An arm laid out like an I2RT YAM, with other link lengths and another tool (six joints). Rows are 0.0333 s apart.
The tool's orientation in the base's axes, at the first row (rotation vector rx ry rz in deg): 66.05, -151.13, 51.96
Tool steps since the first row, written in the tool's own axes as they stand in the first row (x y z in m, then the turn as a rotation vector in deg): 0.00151, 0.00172, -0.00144, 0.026, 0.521, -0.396; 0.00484, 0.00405, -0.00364, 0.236, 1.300, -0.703; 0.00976, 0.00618, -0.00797, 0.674, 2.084, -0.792; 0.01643, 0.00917, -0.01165, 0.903, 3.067, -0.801; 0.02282, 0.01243, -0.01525, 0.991, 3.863, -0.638; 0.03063, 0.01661, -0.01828, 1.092, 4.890, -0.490; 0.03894, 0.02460, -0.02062, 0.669, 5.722, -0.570; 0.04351, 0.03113, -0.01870, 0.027, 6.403, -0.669; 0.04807, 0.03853, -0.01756, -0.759, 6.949, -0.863; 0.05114, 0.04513, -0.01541, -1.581, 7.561, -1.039; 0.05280, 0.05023, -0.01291, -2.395, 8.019, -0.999
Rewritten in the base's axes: -0.00244, 0.00078, 0.00086, -0.432, 0.485, 0.082; -0.00668, 0.00118, 0.00266, -1.163, 0.941, 0.032; -0.01215, 0.00169, 0.00682, -2.032, 1.132, -0.122; -0.01938, 0.00118, 0.01063, -2.884, 1.513, -0.506; -0.02659, 0.00094, 0.01415, -3.485, 1.787, -0.988; -0.03537, -0.00002, 0.01725, -4.259, 2.183, -1.563; -0.04709, 0.00033, 0.01814, -4.556, 2.934, -2.036; -0.05465, -0.00018, 0.01500, -4.596, 3.755, -2.496; -0.06291, 0.00022, 0.01209, -4.451, 4.648, -2.863; -0.06944, 0.00056, 0.00823, -4.325, 5.589, -3.288; -0.07388, 0.00079, 0.00433, -4.071, 6.320, -3.812
